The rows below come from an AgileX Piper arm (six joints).
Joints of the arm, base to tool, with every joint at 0 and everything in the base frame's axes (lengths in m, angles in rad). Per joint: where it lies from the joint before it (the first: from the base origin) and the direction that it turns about. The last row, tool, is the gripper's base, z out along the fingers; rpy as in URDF.
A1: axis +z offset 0 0 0.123
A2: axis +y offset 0 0 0
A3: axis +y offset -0.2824 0 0.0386
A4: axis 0.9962 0 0.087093 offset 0.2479 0 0.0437
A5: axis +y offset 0 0 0
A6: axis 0.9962 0 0.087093 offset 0.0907 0 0.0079
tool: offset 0 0 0 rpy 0 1.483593 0
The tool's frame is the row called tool.
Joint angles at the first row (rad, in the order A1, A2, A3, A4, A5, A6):
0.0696, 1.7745, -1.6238, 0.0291, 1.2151, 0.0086
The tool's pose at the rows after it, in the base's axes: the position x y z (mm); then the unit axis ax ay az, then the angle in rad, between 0 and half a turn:
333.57 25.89 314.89 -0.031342 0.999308 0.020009 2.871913
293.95 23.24 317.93 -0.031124 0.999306 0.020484 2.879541
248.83 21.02 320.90 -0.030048 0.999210 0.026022 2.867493
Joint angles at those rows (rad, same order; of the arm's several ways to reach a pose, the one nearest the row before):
0.0695, 1.6417, -1.4696, 0.0310, 1.2150, 0.0000
0.0695, 1.5033, -1.3226, 0.0323, 1.2140, 0.0000
0.0696, 1.3408, -1.1729, 0.0430, 1.2143, 0.0000

